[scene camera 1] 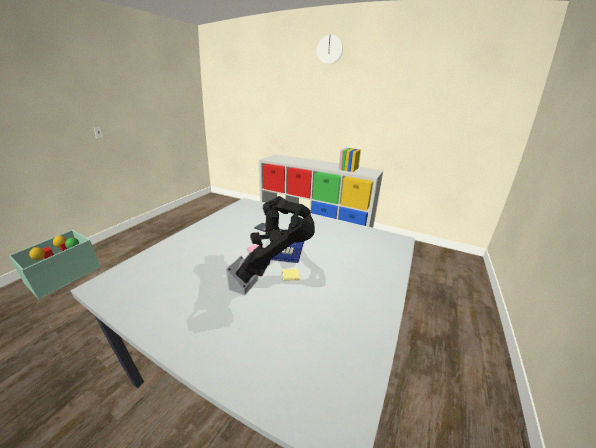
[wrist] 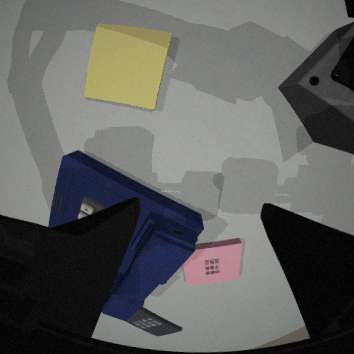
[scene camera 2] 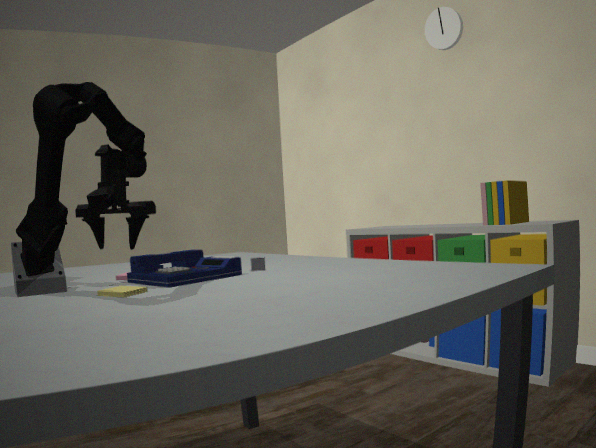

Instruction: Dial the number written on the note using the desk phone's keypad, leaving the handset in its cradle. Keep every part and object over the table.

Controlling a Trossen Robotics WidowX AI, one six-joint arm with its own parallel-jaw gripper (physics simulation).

Scene:
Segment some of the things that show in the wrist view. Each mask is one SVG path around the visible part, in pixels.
My gripper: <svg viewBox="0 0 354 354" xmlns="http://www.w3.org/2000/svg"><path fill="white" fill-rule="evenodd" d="M0 214L0 354L354 354L354 235L329 227L274 204L263 203L260 212L263 227L288 281L310 338L246 350L183 352L140 348L91 337L135 230L140 212L139 197L128 198L89 215L54 227Z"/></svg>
A blue handset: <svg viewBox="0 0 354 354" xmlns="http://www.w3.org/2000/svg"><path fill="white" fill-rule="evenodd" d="M192 233L162 219L149 223L136 244L132 262L120 280L117 280L117 282L113 281L101 312L121 320L128 319L143 305L144 299L158 284L165 284L169 277L194 252L195 246Z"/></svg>

